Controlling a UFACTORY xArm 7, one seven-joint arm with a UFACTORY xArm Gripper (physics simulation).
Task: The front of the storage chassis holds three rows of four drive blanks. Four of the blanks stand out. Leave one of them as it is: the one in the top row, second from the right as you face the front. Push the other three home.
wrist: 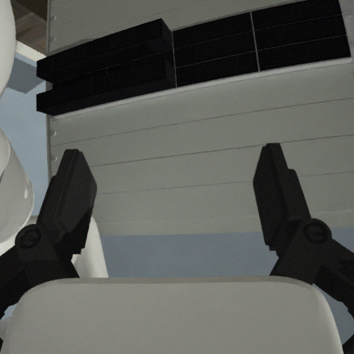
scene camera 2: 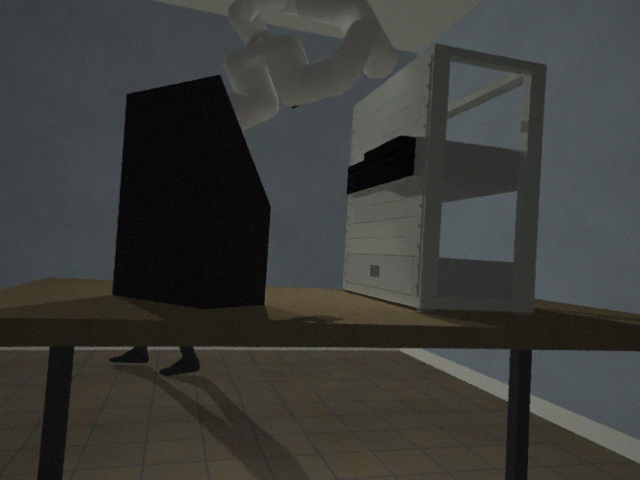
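Seen in the pictures: arm's base at its link origin: [scene camera 2: 185, 142].
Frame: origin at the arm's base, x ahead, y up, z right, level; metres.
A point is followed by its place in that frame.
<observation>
The storage chassis [scene camera 2: 483, 167] @[x 0.655, y 0.008, z -0.156 m] [wrist: 305, 67] sits in a pale rack. The wrist view is upside down. At its left, the top row's rightmost blank [wrist: 65, 99] and second-from-right blank [wrist: 130, 81] stand out. The bottom row's rightmost blank [wrist: 65, 66] and second-from-right blank [wrist: 125, 42] stand out too. The middle row between them sits back, and the two left columns look flush. My gripper [wrist: 172, 164] is open and empty, its fingers in front of the pale panels above the chassis. Its gap to the panels is unclear. In the scene view the fingers are hidden.
The rack [scene camera 2: 526, 206] @[x 0.757, y -0.077, z -0.163 m] stands on the right of the wooden table [scene camera 2: 310, 333] @[x 0.309, y -0.345, z 0.221 m]. A tall black box [scene camera 2: 191, 206] @[x 0.064, y -0.144, z 0.119 m] stands on the left of it. My pale arm [scene camera 2: 323, 80] @[x 0.277, y 0.171, z -0.078 m] reaches down behind the box's upper edge. A person's feet [scene camera 2: 181, 365] show on the floor beyond the table.
</observation>
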